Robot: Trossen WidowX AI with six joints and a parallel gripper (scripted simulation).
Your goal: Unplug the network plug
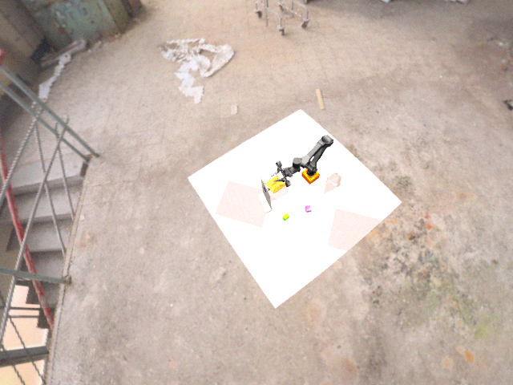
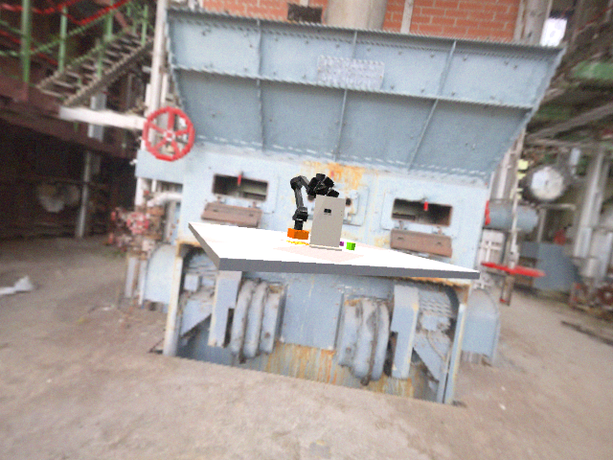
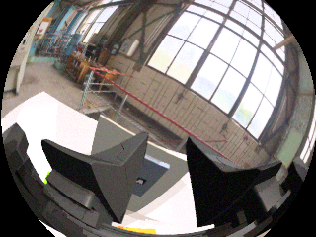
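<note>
My gripper tip is 4 cm short of the network plug and 12 cm above it. The rest, counted from my gripper tip: upright grey panel 6 cm ahead, 1 cm to the right, 20 cm below; orange marked square 8 cm behind, 10 cm to the right, 32 cm below.
</note>
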